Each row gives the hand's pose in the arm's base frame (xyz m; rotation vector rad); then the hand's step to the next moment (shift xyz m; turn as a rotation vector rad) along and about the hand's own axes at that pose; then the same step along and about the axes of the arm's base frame.
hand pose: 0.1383 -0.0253 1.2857 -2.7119 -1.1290 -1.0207
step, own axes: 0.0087 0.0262 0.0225 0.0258 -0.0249 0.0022
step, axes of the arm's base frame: 0.0340 -0.0079 -0.0070 -0.0013 0.0350 0.0081
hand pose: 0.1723 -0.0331 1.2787 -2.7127 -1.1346 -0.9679
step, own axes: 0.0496 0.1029 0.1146 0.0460 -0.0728 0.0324
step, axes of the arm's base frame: 0.1550 -0.0132 -0.0447 -0.0059 0.0908 -0.0138
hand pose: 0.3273 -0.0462 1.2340 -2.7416 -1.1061 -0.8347
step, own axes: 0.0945 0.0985 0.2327 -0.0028 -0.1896 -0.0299
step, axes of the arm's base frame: 0.2281 0.0461 -0.1365 -0.1407 0.1306 -0.0013
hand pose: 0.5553 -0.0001 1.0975 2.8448 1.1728 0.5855
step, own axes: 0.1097 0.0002 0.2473 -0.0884 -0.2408 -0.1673
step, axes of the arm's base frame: 0.1562 0.1072 -0.1931 -0.2782 0.0910 0.0902
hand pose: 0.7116 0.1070 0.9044 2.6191 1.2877 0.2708
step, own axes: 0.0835 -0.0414 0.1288 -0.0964 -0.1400 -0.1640
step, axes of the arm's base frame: 0.0517 0.0774 -0.1289 -0.2058 0.0242 0.1133
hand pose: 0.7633 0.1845 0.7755 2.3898 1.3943 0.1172
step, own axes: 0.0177 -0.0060 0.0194 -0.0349 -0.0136 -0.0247
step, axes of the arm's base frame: 0.0090 0.0125 -0.0221 -0.0352 -0.0171 0.0220
